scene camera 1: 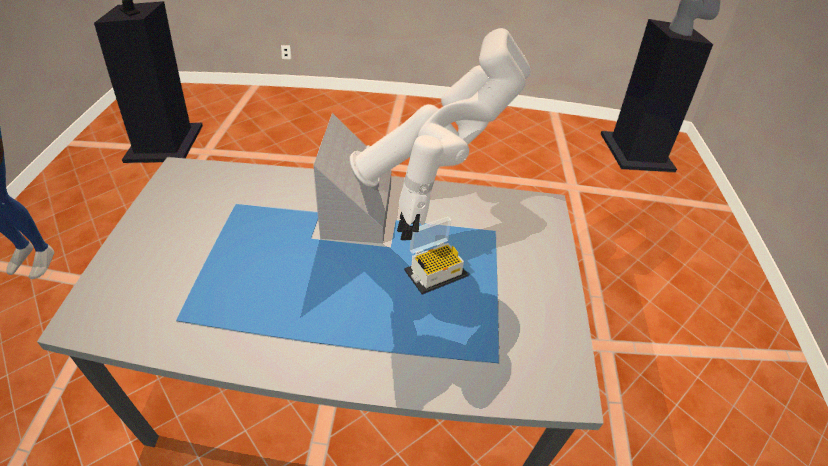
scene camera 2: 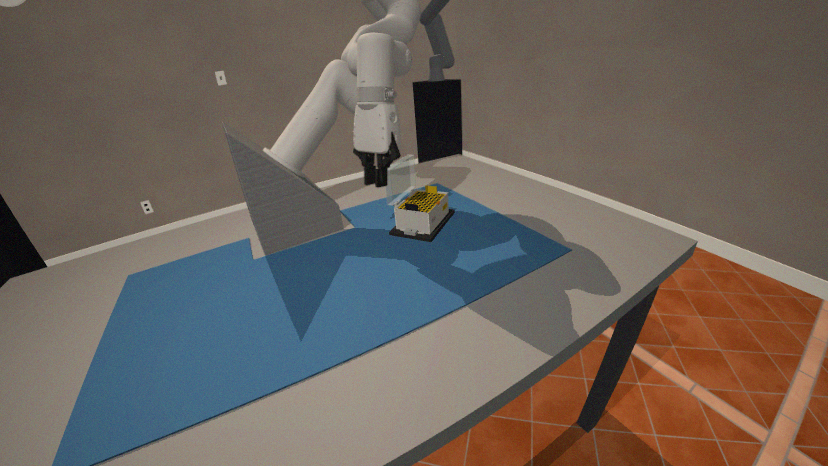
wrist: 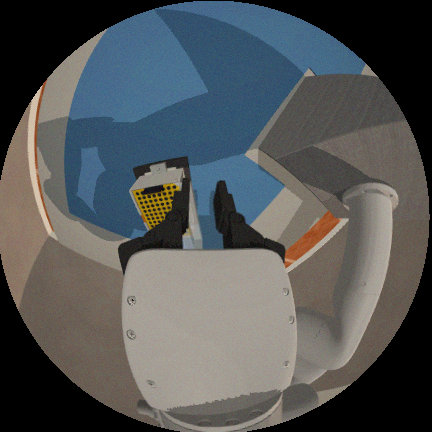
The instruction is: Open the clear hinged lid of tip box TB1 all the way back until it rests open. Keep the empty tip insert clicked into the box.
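Pixels of known places: gripper, between the fingertips: (scene camera 1: 403, 235) (scene camera 2: 375, 185) (wrist: 202, 189); arm's base, origin of its link: (scene camera 1: 363, 169) (scene camera 2: 283, 164) (wrist: 369, 198).
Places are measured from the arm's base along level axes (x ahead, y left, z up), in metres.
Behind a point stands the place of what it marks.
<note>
Tip box TB1 (scene camera 1: 441, 277) {z -0.120, x 0.342, y 0.228 m} (scene camera 2: 412, 221) {z -0.115, x 0.327, y 0.166 m} is white. Its yellow tip insert (scene camera 1: 441, 261) {z -0.091, x 0.307, y 0.228 m} (scene camera 2: 424, 201) {z -0.094, x 0.299, y 0.225 m} (wrist: 156, 204) {z -0.092, x 0.313, y 0.201 m} sits level in the box, with empty holes. The clear lid (scene camera 1: 432, 233) {z -0.044, x 0.242, y 0.203 m} (scene camera 2: 400, 180) {z -0.048, x 0.244, y 0.200 m} stands up steeply from the box's long side toward the arm's mount. In the wrist view, part of the lid (wrist: 195, 242) {z -0.015, x 0.252, y 0.181 m} shows as a pale strip behind the left-hand finger. My gripper (scene camera 1: 407, 232) {z -0.032, x 0.264, y 0.121 m} (scene camera 2: 374, 180) {z -0.032, x 0.264, y 0.121 m} (wrist: 202, 189) {z -0.032, x 0.264, y 0.121 m} is partly open, with a visible gap and nothing held between its fingers. It hangs beside the lid, on the side away from the insert. Whether a finger touches the lid is unclear.
The box stands on a black base (scene camera 1: 426, 290) {z -0.142, x 0.372, y 0.185 m} (scene camera 2: 428, 237) {z -0.141, x 0.371, y 0.174 m} (wrist: 187, 162) {z -0.142, x 0.282, y 0.135 m} on a blue mat (scene camera 1: 254, 272) {z -0.149, x 0.306, y -0.314 m} (scene camera 2: 231, 347) {z -0.149, x 0.409, y -0.256 m} (wrist: 125, 85) {z -0.149, x 0.434, y 0.026 m}. A grey wedge-shaped mount (scene camera 1: 347, 202) {z 0.002, x 0.165, y -0.041 m} (scene camera 2: 283, 208) {z -0.056, x 0.163, y -0.063 m} (wrist: 330, 105) {z -0.047, x 0.164, y -0.049 m} carries the arm close by. The mat lies on a grey table (scene camera 1: 173, 179) {z -0.153, x -0.148, y -0.720 m}.
</note>
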